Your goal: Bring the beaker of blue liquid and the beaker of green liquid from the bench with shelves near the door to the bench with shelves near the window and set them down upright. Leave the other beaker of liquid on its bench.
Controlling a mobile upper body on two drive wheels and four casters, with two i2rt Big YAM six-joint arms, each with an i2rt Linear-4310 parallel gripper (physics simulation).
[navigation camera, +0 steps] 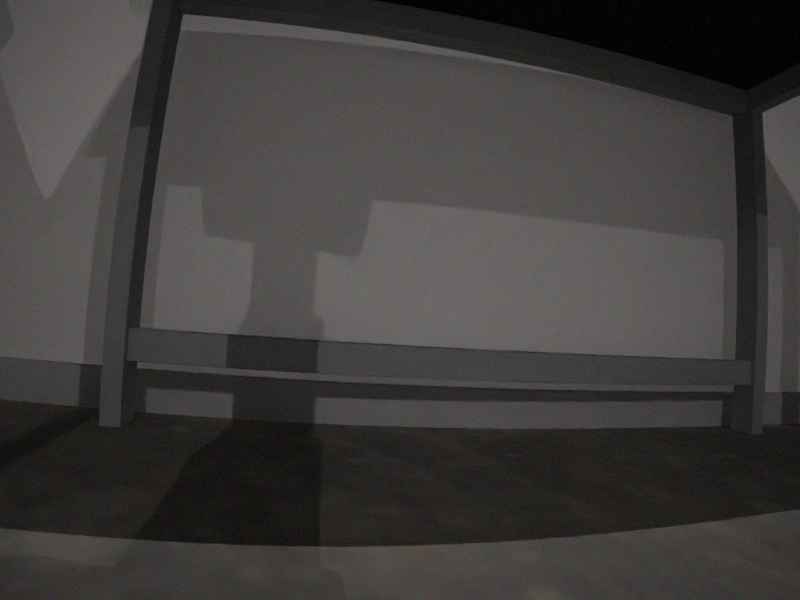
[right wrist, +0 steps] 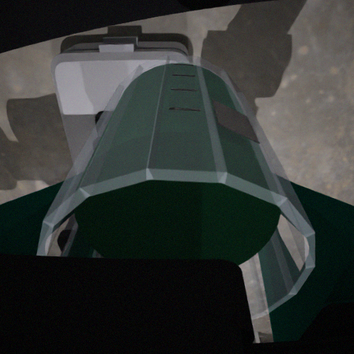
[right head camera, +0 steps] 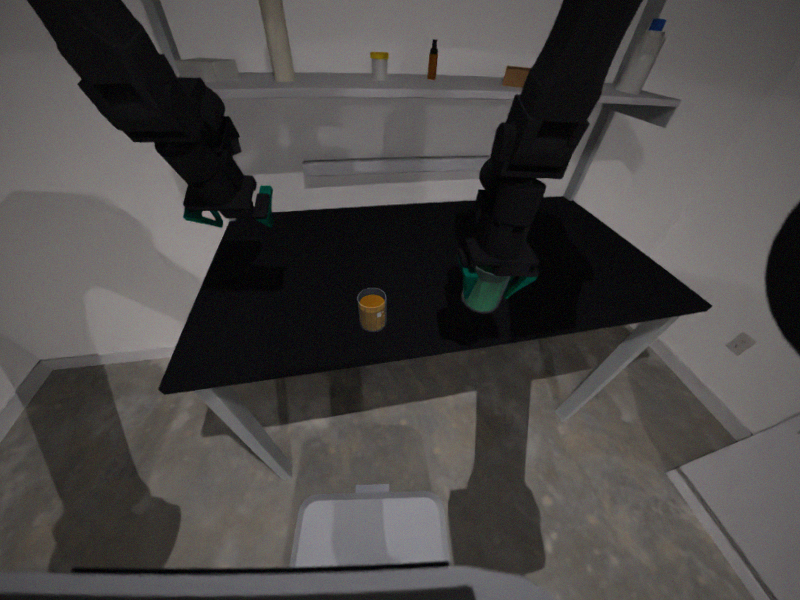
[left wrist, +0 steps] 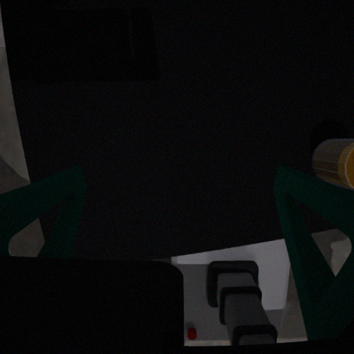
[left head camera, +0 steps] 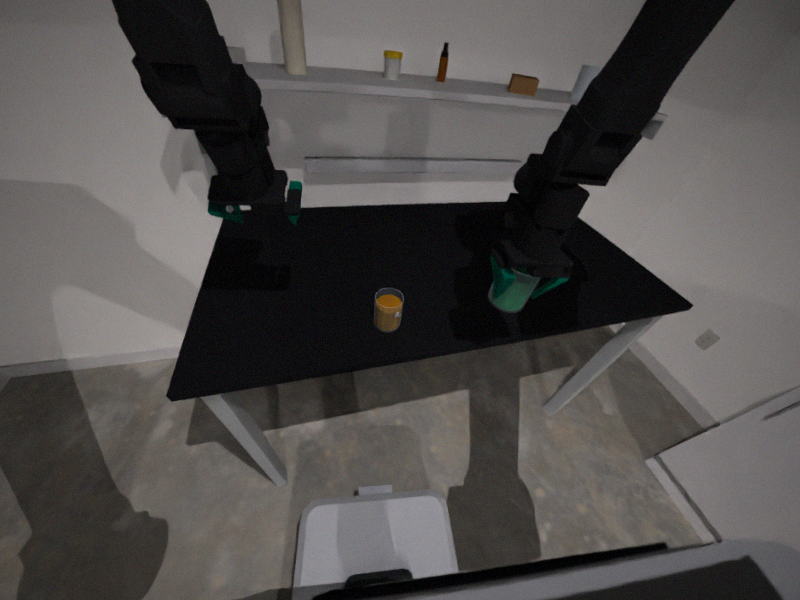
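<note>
My right gripper is shut on the beaker of green liquid. It holds it roughly upright above the black bench top, right of the beaker of orange liquid. The beaker of orange liquid stands upright near the front edge. My left gripper is open and empty above the bench's back left corner. The beaker of blue liquid does not show in these views. Neither door nor window shows.
A shelf behind the bench carries a tall cream cylinder, a yellow-lidded jar, an amber bottle and a brown box. A bench leg stands below. A wall borders the right side.
</note>
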